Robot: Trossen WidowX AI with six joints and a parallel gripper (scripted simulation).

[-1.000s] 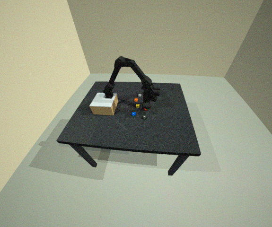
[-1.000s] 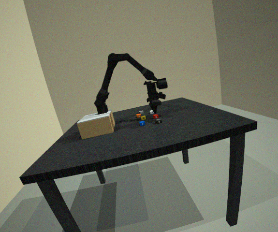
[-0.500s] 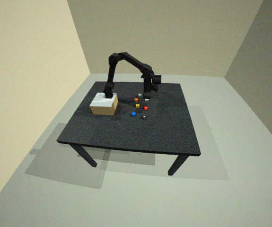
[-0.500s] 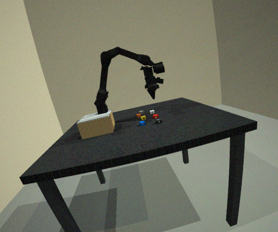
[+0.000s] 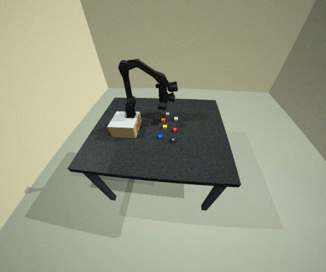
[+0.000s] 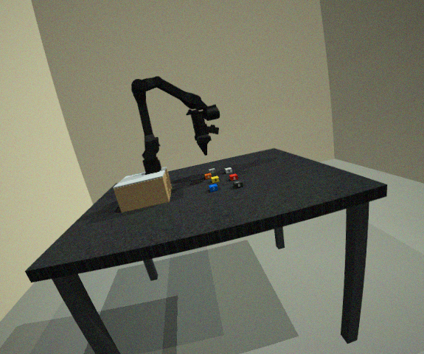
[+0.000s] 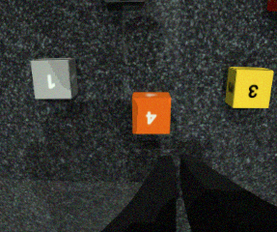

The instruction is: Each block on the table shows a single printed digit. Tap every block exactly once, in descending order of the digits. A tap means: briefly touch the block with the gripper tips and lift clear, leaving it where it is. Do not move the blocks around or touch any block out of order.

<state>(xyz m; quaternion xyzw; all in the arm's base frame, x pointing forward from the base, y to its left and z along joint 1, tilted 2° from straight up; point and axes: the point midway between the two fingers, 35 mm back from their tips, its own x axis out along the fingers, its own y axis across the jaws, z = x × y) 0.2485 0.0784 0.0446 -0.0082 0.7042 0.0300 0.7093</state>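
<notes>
Now: gripper tip 11 cm above the orange block marked 4, 1 cm to the right of it and 1 cm past it. From my gripper tip the other things lie so: red block: 11 cm below, 10 cm to the right, 10 cm ahead; white block: 11 cm below, 10 cm ahead, 3 cm to the left; yellow block marked 3: 11 cm below, 8 cm to the right, 2 cm ahead.
</notes>
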